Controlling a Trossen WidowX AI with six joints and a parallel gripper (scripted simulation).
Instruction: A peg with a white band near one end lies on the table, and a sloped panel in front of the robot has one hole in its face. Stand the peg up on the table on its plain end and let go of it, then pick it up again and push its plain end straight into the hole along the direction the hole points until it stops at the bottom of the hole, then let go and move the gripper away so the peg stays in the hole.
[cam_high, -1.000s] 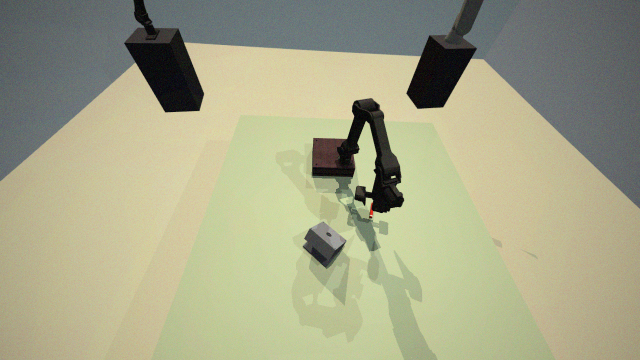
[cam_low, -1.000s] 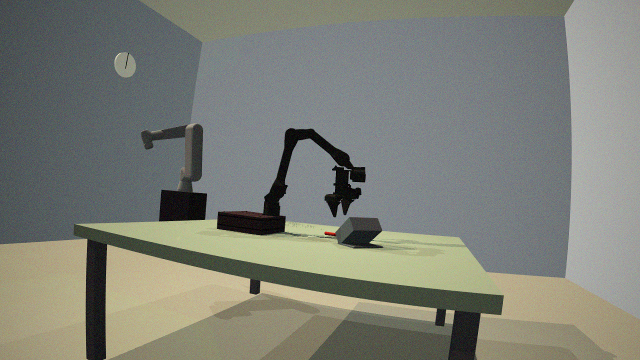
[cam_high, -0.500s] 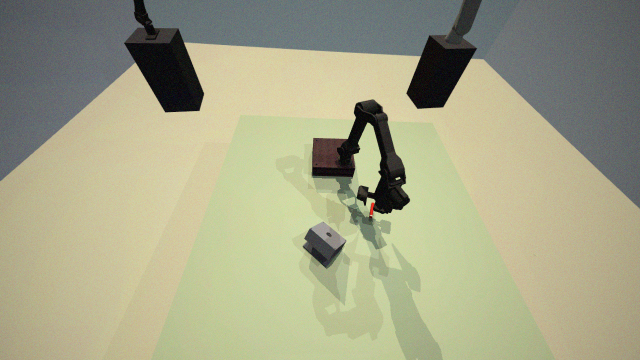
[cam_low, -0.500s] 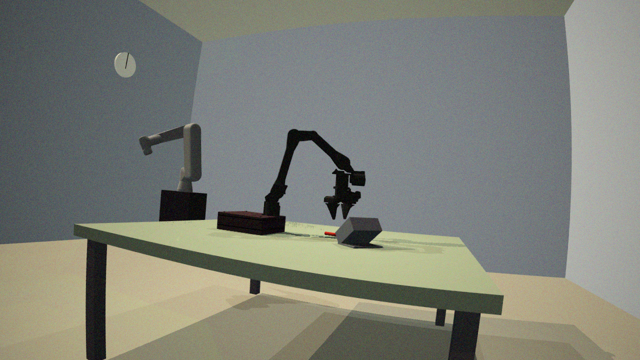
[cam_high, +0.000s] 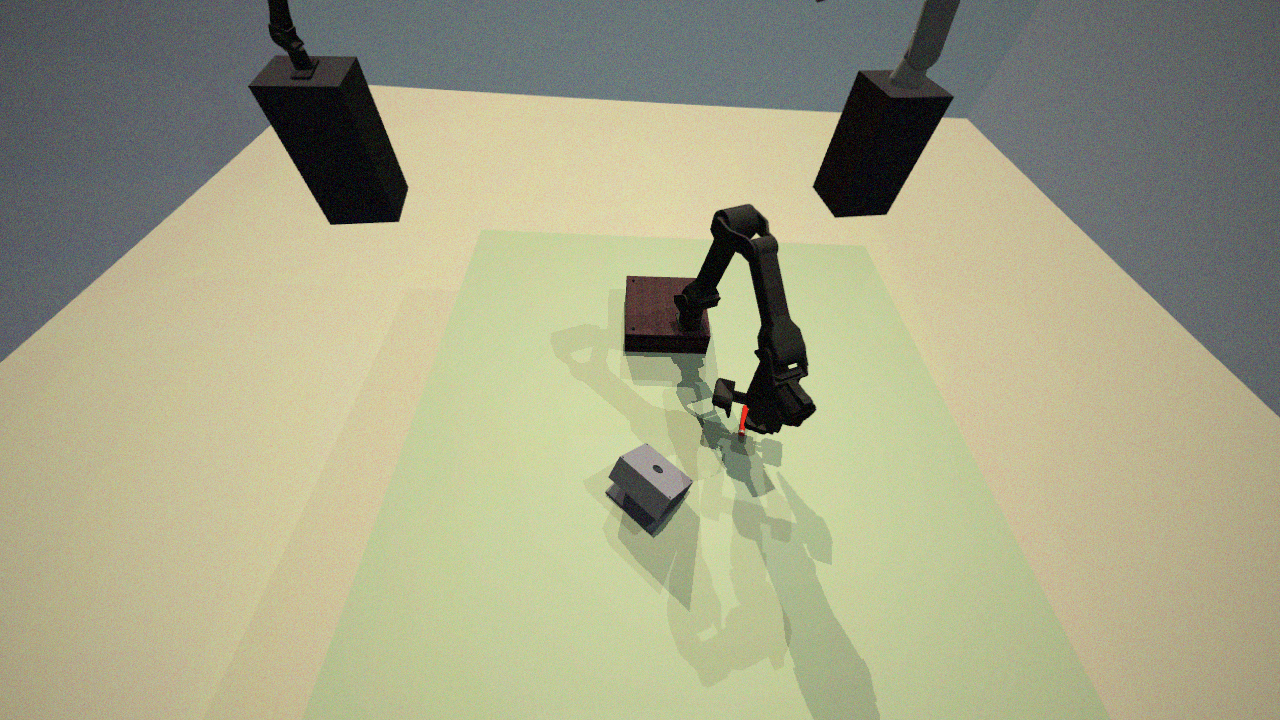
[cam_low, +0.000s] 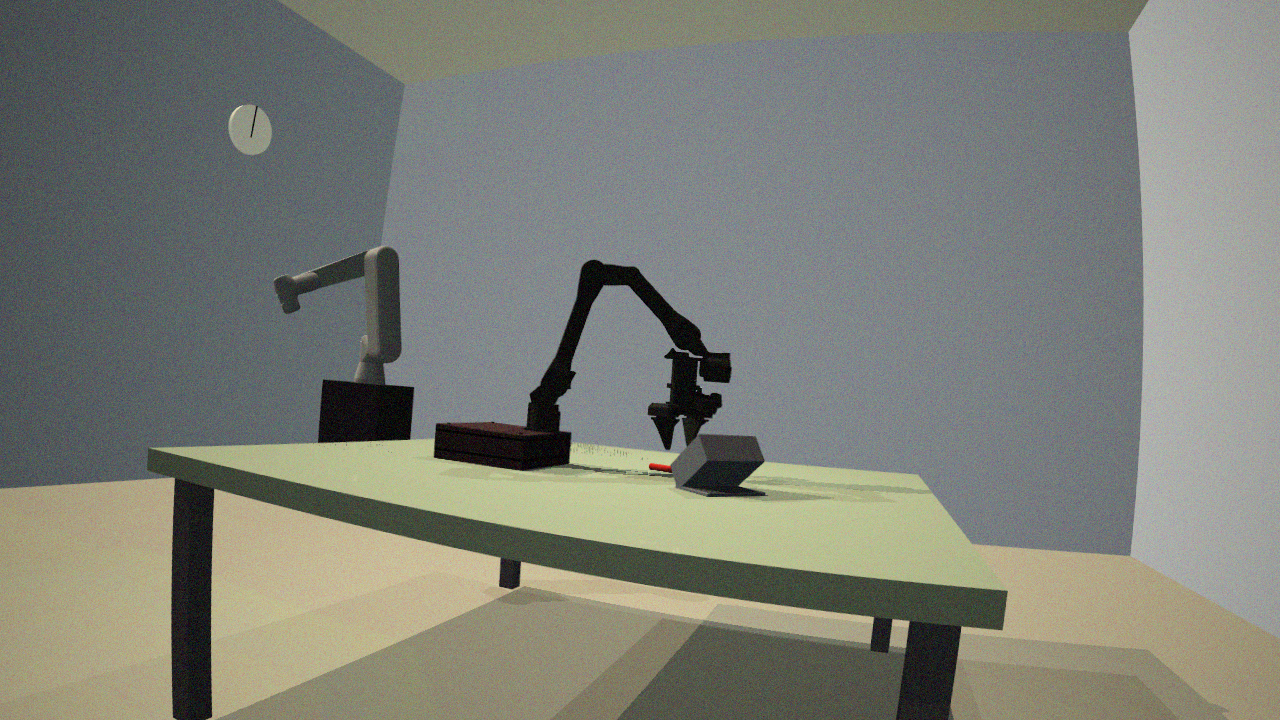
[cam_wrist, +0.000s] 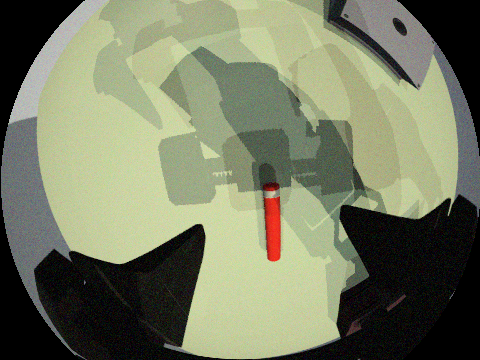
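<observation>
Right now the red peg is 1 cm behind my gripper tip and 5 cm below it. From my gripper tip the other things lie so: grey sloped panel (10 cm ahead, 24 cm to the right).
</observation>
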